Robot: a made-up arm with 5 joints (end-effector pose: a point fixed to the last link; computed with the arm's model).
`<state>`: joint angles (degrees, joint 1 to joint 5).
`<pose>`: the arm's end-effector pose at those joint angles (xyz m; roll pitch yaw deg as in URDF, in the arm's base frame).
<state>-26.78 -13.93 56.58 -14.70 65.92</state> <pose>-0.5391 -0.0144 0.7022 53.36 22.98 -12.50</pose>
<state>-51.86 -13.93 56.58 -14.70 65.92</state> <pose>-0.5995 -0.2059 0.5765 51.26 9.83 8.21</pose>
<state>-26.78 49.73 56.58 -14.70 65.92</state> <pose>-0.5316 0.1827 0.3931 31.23 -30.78 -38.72</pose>
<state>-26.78 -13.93 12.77 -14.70 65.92</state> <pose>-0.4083 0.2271 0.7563 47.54 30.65 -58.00</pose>
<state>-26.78 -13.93 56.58 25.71 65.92</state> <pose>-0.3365 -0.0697 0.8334 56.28 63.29 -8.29</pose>
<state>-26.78 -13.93 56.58 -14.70 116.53</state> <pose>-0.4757 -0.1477 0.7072 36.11 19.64 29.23</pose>
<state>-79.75 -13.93 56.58 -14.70 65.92</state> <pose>-0.5467 -0.4277 0.4454 43.72 -2.89 31.48</pose>
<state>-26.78 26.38 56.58 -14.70 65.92</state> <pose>-0.5693 0.1403 0.5219 36.71 -10.03 -31.20</pose>
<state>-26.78 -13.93 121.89 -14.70 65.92</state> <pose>-0.3572 -0.3677 0.6247 48.59 10.36 50.19</pose>
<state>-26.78 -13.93 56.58 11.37 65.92</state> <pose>-0.4184 -0.0486 0.8043 54.46 49.00 -10.53</pose>
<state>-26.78 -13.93 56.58 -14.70 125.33</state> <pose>-0.4547 -0.1631 0.7123 33.07 20.30 36.49</pose>
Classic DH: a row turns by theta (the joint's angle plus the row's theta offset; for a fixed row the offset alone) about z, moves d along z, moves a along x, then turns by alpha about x. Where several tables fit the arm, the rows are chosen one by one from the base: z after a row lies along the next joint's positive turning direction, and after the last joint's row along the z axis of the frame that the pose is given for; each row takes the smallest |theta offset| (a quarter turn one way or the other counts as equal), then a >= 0, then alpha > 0; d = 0 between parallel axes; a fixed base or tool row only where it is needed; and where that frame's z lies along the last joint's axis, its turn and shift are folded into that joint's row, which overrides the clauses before.
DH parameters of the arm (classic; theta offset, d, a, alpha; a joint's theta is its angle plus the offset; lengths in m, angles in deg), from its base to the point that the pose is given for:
base (fixed): -10.87 0.1997 -0.0083 -147.77
joint 1: 61.24 -0.2769 -0.2413 -92.62
joint 2: 23.6 -0.02 0.0439 -104.95
joint 3: -24.43 -0.0253 -0.0784 -99.37
joint 4: -4.31 -0.0046 -0.0421 97.88
joint 5: -35.87 0.3358 -0.1654 53.4
tool (fixed): -51.36 -0.0623 0 0

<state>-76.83 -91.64 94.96 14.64 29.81</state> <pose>-0.0150 -0.3185 0.5934 121.03 55.77 126.70</pose>
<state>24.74 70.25 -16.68 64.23 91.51</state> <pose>-0.0151 0.3206 0.7401 76.35 27.46 -98.20</pose>
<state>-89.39 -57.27 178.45 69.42 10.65</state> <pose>-0.2762 -0.2911 0.6385 -18.51 38.46 68.22</pose>
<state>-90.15 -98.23 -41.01 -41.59 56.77</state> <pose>-0.5148 0.0282 0.6499 1.84 26.94 -37.68</pose>
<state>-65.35 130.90 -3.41 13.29 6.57</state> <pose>-0.2673 0.2597 0.3642 -162.12 8.29 -77.15</pose>
